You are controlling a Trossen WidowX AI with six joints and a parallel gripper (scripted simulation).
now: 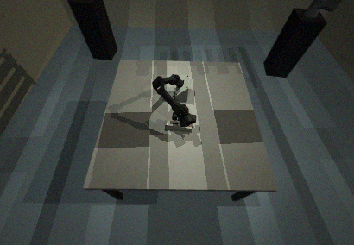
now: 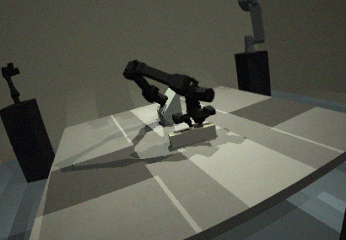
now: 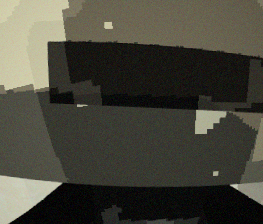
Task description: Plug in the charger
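Now: the blocky charger 2 cm ahead of my gripper tip and 1 cm above it.
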